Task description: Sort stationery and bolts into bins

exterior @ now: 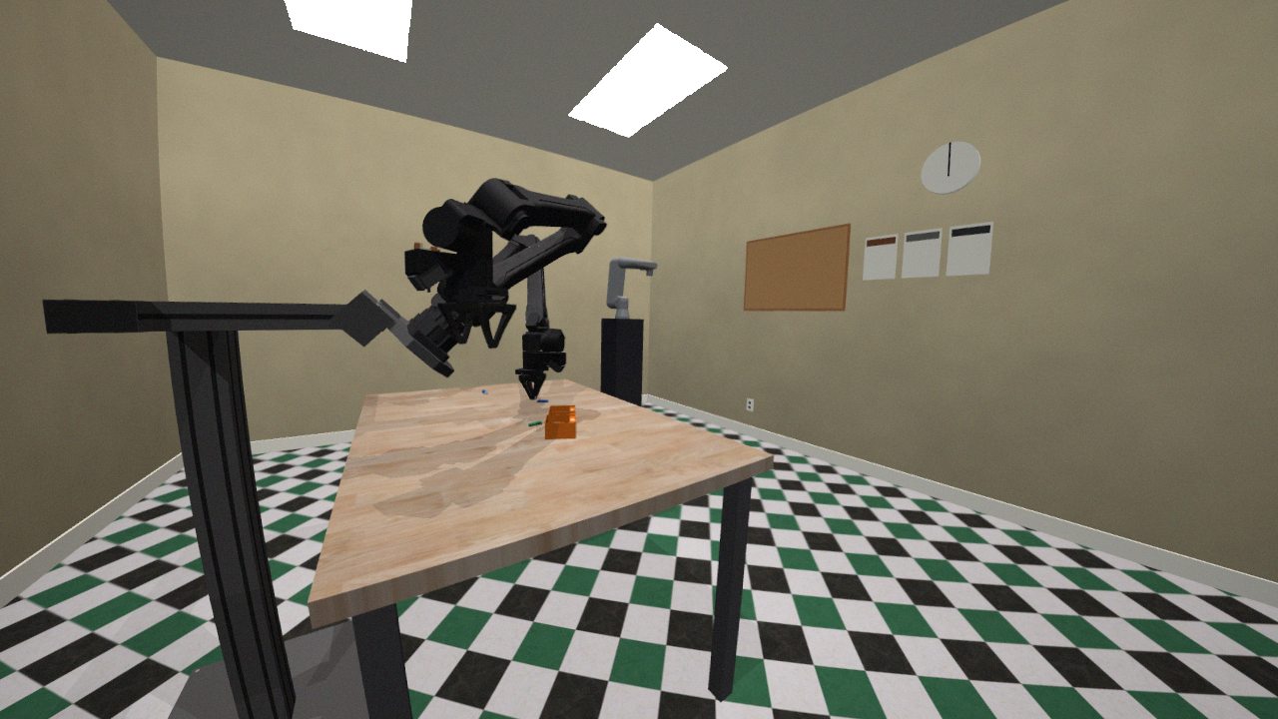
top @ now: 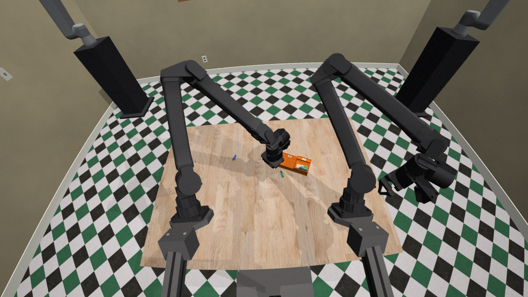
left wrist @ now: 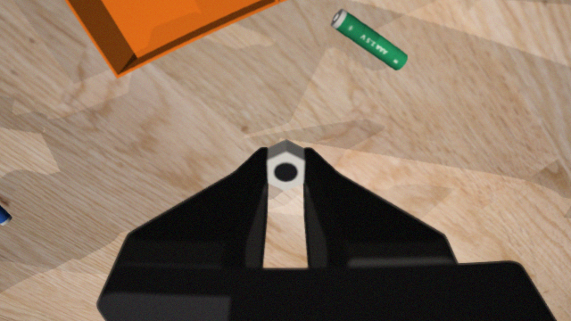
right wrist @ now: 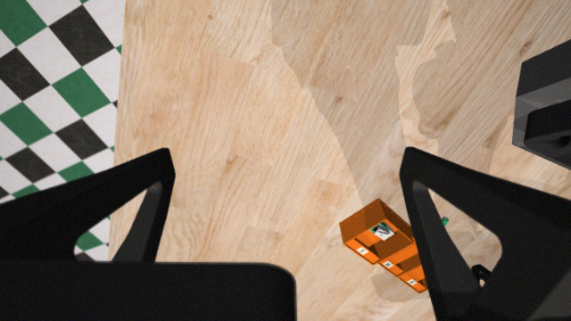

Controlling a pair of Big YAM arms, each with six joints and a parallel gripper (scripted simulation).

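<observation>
Right now my left hand is 70 mm above the green cylinder, 50 mm to the left of it and 10 mm past it. Also, from my left hand: hex nut (10 mm below); then eraser (160 mm to the right, 70 mm below, 20 mm ahead); then pencil sharpener (170 mm to the right, 50 mm below, 20 mm ahead).
</observation>
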